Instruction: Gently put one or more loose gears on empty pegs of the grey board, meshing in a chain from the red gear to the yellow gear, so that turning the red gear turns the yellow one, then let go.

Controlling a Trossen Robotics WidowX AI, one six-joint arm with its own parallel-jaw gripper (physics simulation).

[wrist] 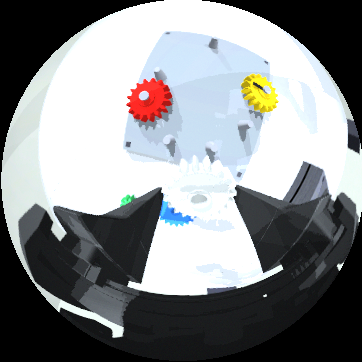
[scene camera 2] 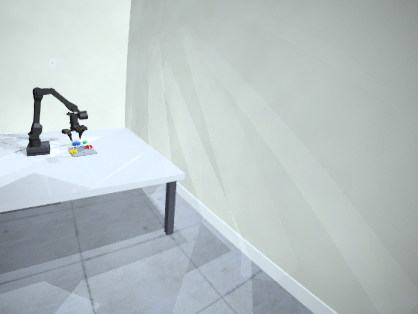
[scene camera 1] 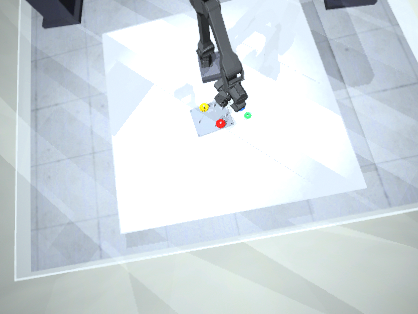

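Pixels of known places: gripper, between the fingertips: (wrist: 198,190) (scene camera 2: 76,140) (scene camera 1: 229,103); arm's base, origin of its link: (scene camera 2: 35,145) (scene camera 1: 206,62).
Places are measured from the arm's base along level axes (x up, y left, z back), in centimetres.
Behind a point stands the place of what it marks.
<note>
My gripper (scene camera 1: 230,105) {y 10.9, x -0.3, z -26.4 cm} (scene camera 2: 75,138) {y 10.9, x -0.3, z -26.4 cm} (wrist: 198,190) {y 10.9, x -0.3, z -26.4 cm} is shut on a white gear (wrist: 199,199) {y 11.6, x -0.1, z -25.9 cm}, held above the table beside the near edge of the grey board (scene camera 1: 205,131) {y -3.1, x -4.8, z -39.7 cm} (scene camera 2: 90,152) {y -5.8, x -4.8, z -37.5 cm} (wrist: 195,95) {y 2.6, x -4.8, z -31.6 cm} in the wrist view. The red gear (scene camera 1: 220,123) {y 5.6, x -2.7, z -36.4 cm} (scene camera 2: 88,147) {y 3.2, x -3.8, z -35.8 cm} (wrist: 152,102) {y 6.0, x -3.3, z -34.9 cm} and the yellow gear (scene camera 1: 204,107) {y -2.9, x -2.9, z -26.1 cm} (scene camera 2: 73,151) {y -5.4, x -3.6, z -25.8 cm} (wrist: 257,97) {y -1.5, x -3.3, z -25.6 cm} sit on board pegs, apart. Empty pegs include one (wrist: 169,140) {y 8.7, x -2.7, z -31.1 cm} and another (wrist: 210,147) {y 7.1, x -2.7, z -27.2 cm} near the white gear. A blue gear (scene camera 2: 76,143) {y 15.0, x -3.8, z -26.2 cm} (wrist: 176,216) {y 17.8, x -3.9, z -25.2 cm} lies off the board, partly hidden by the white gear and a finger.
A green gear (scene camera 1: 247,115) {y 20.8, x -3.9, z -33.1 cm} (scene camera 2: 85,142) {y 19.3, x -4.5, z -32.9 cm} (wrist: 128,200) {y 19.6, x -3.9, z -32.8 cm} lies beside the board, beyond the left finger in the wrist view. The arm's dark base (scene camera 1: 210,75) {y 1.6, x 0.0, z -8.7 cm} (scene camera 2: 38,149) {y -4.4, x -1.3, z -2.9 cm} stands on the white table (scene camera 1: 240,175) {y 14.6, x -5.6, z -65.3 cm} (scene camera 2: 135,165) {y -33.6, x -5.6, z -65.8 cm}. More pegs (wrist: 213,44) {y -6.1, x -4.0, z -33.9 cm} (wrist: 244,126) {y 2.8, x -3.4, z -25.1 cm} stand on the board.
</note>
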